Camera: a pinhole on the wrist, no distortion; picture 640 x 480 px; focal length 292.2 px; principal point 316.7 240.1 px. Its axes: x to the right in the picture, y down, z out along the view. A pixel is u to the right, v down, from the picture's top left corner.
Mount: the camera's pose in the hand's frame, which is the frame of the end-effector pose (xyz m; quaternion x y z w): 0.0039 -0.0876 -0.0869 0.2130 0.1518 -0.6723 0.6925
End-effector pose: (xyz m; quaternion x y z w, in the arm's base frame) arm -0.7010 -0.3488 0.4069 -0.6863 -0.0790 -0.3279 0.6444
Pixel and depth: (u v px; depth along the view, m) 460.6 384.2 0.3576
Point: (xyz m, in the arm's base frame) -0.7461 -0.1930 0.8505
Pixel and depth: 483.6 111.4 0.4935
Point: -1.1286 -0.0158 0.7672
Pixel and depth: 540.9 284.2 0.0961
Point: -0.8092 -0.3589 0.5793
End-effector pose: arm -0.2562 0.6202 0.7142 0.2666 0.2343 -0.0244 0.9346
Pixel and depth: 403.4 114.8 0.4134
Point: -0.4187 0.1625 0.7525
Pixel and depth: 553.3 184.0 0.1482
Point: -0.3369 0.4010 0.5824
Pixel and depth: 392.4 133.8 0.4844
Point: -0.4034 0.0991 0.7808
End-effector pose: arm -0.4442 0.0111 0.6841 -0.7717 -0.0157 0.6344 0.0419
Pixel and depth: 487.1 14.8 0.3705
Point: -0.5865 0.4519 0.9954
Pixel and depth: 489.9 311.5 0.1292
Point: -0.4218 0.2303 0.6759
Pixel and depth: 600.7 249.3 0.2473
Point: -0.4389 0.4294 0.7133
